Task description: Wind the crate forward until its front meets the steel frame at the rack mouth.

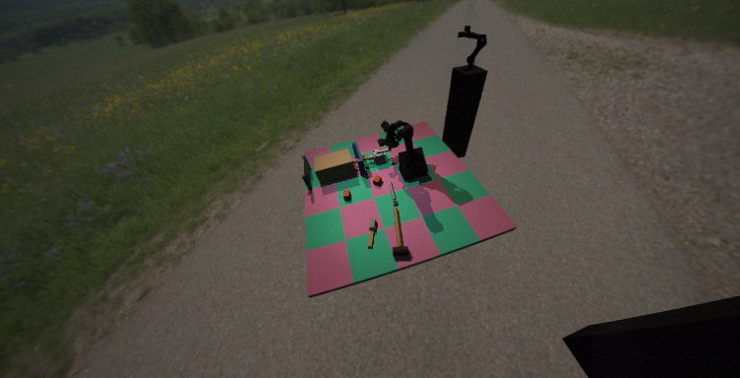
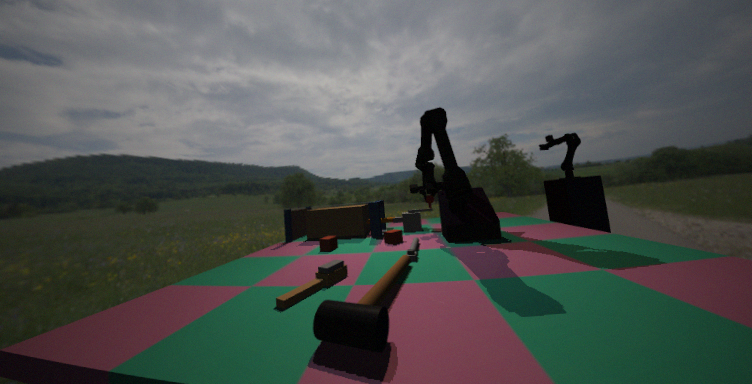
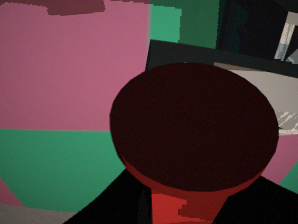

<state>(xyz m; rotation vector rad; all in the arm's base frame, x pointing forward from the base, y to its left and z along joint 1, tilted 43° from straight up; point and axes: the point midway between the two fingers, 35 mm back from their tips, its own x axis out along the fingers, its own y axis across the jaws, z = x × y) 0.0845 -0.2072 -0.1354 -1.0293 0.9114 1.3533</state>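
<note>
Right now the winch handle is 40 mm ahead of my gripper tip, 20 mm to the left of it and 30 mm below it. The rest, counted from my gripper tip: grey winch: 80 mm ahead, 100 mm below; red knob: 20 mm to the left; frame: 260 mm ahead, 10 mm to the left, 20 mm below.
</note>
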